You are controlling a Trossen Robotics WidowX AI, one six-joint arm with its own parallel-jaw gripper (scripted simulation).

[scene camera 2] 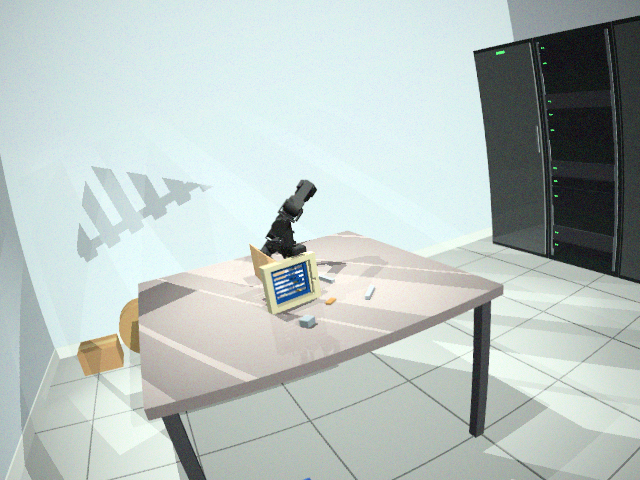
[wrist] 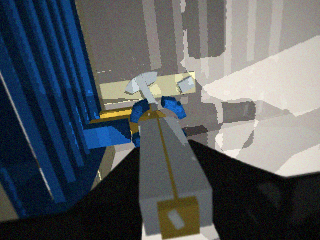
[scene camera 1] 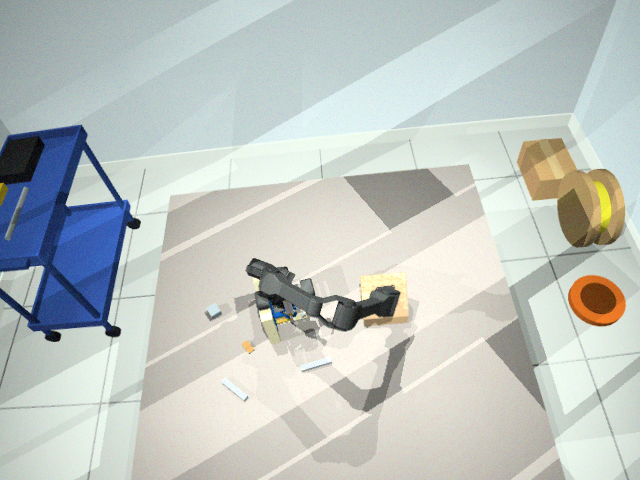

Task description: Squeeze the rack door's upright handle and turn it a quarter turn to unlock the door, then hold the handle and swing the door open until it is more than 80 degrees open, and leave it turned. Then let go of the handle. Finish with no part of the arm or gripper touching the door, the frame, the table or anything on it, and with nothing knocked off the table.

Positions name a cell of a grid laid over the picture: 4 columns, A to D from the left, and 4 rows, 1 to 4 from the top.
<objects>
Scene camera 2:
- blue rack door: B3
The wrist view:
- my gripper: C3
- blue rack door: A2
</objects>
